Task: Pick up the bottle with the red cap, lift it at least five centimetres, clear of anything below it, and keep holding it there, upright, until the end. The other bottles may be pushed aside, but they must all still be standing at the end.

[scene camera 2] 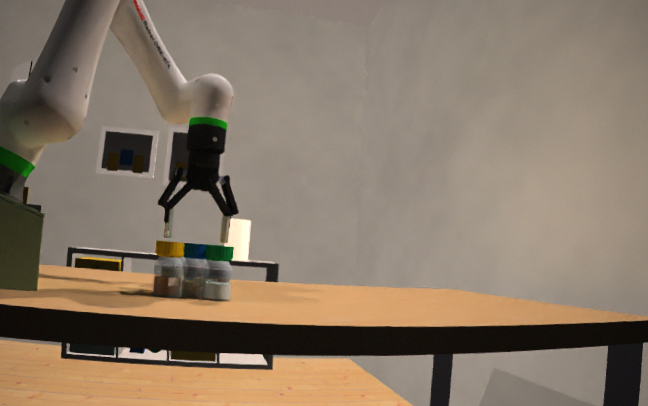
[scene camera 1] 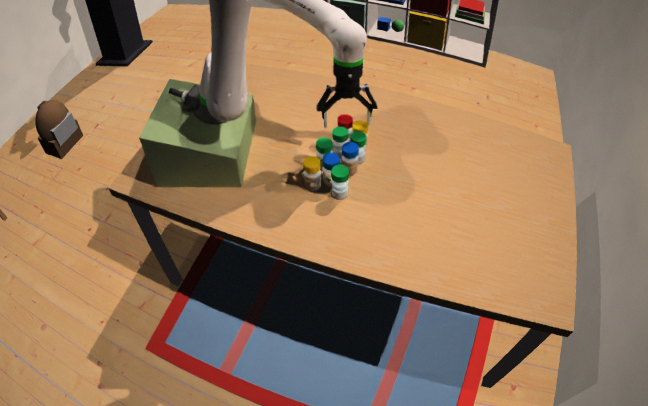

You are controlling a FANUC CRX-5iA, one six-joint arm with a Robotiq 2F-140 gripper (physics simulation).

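Places are measured from the arm's base along level axes (x left, y back, z up), in millimetres.
Pixels of known places: gripper, fingertip midpoint: (scene camera 2: 196,240) (scene camera 1: 346,124).
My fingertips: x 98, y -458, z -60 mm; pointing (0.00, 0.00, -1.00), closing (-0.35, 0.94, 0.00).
Ahead of a thing's pixels: the offset from my fingertips to its top centre. Level surfaces: height alone.
The bottle with the red cap {dx +37, dy +14, dz -9 mm} (scene camera 1: 345,121) stands at the back of a tight group of bottles in scene camera 1; its body is mostly hidden. In scene camera 2 it does not show behind the front bottles. My gripper (scene camera 1: 347,123) (scene camera 2: 196,237) is open, empty and points straight down. In scene camera 1 its fingertips show on either side of the red cap; in scene camera 2 they are slightly above the height of the front caps. A yellow-capped bottle {dx +18, dy -45, dz -9 mm} (scene camera 1: 360,128) stands close at the right of the red one, and a green-capped bottle {dx -34, dy +14, dz -9 mm} (scene camera 1: 340,138) stands close in front.
Several more bottles stand upright nearer the table's front edge: green-capped (scene camera 1: 340,182) (scene camera 2: 218,272), blue-capped {dx -170, dy +10, dz -9 mm} (scene camera 1: 331,167) (scene camera 2: 195,270) and yellow-capped (scene camera 1: 312,174) (scene camera 2: 169,269) among them. The green robot base block (scene camera 1: 197,160) (scene camera 2: 19,245) is at the left of the table {dz -114 mm} (scene camera 1: 475,200) (scene camera 2: 400,310).
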